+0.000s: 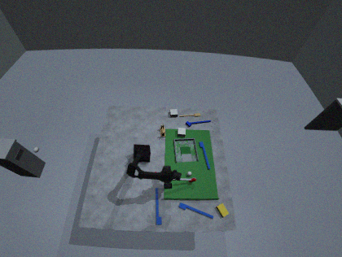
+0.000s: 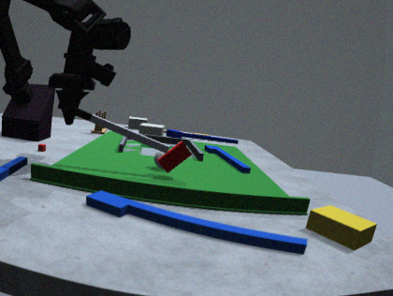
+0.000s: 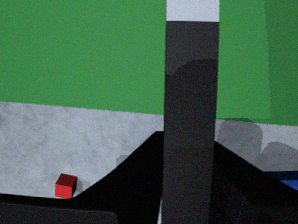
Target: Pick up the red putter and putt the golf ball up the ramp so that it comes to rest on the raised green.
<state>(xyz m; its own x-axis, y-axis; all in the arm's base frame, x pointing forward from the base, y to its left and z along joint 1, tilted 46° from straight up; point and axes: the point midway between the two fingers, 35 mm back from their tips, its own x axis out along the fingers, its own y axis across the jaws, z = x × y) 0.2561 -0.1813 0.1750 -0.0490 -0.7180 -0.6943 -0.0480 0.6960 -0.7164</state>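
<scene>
My gripper tip is 100 mm past the small red cube, 90 mm to the right of it and 80 mm above it. Also, from my gripper tip: green mat 220 mm ahead, 210 mm to the left, 80 mm below; yellow block 470 mm ahead, 250 mm to the right, 70 mm below; white golf ball 210 mm ahead, 80 mm to the left, 60 mm below.
</scene>
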